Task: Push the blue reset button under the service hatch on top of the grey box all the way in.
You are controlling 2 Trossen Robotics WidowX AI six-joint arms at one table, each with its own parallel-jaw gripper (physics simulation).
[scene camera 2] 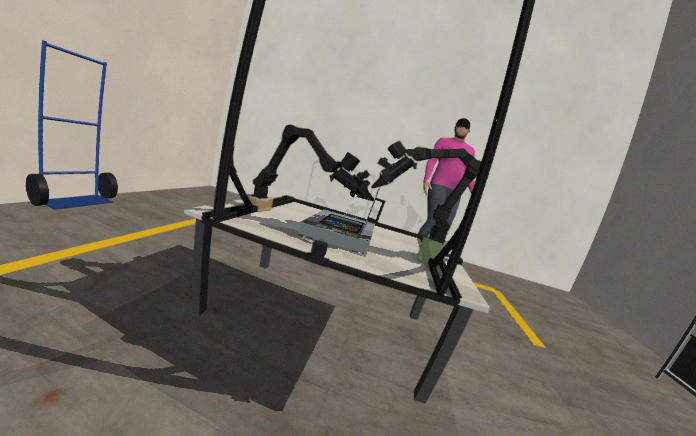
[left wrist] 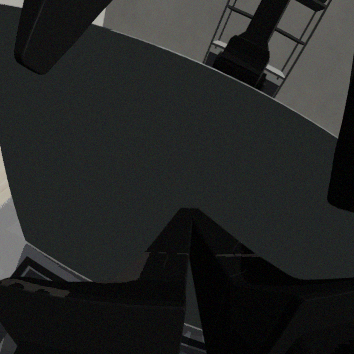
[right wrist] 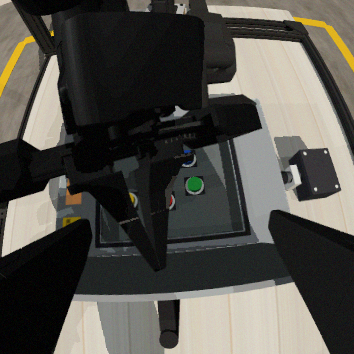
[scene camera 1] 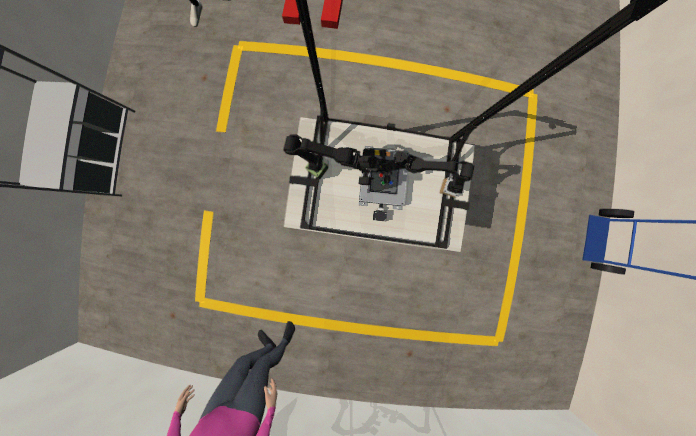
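The grey box (scene camera 1: 367, 197) (scene camera 2: 333, 240) (right wrist: 275, 200) stands on the table. Its hatch (left wrist: 150, 150) (right wrist: 225, 272) is raised, seen nearly edge-on in the right wrist view. The blue button (scene camera 2: 333, 222) (right wrist: 188, 158) is on the dark panel, partly covered by the left gripper in the right wrist view; its depth cannot be told. My left gripper (scene camera 2: 371, 198) (left wrist: 187, 216) (right wrist: 158, 267) is shut and empty, above the panel on the button side of the hatch. My right gripper (scene camera 2: 374, 185) (right wrist: 180, 224) is open and empty, high near the hatch's upper edge, its fingers wide apart.
Green (right wrist: 194, 184), red and yellow buttons sit near the blue one. A black block (right wrist: 318, 174) (scene camera 1: 380, 215) with a connector stands beside the box. A black handle (right wrist: 169, 337) projects past the hatch. Black frame posts (scene camera 2: 237, 102) (scene camera 2: 505, 102) rise at the table's sides. Both arms are close together.
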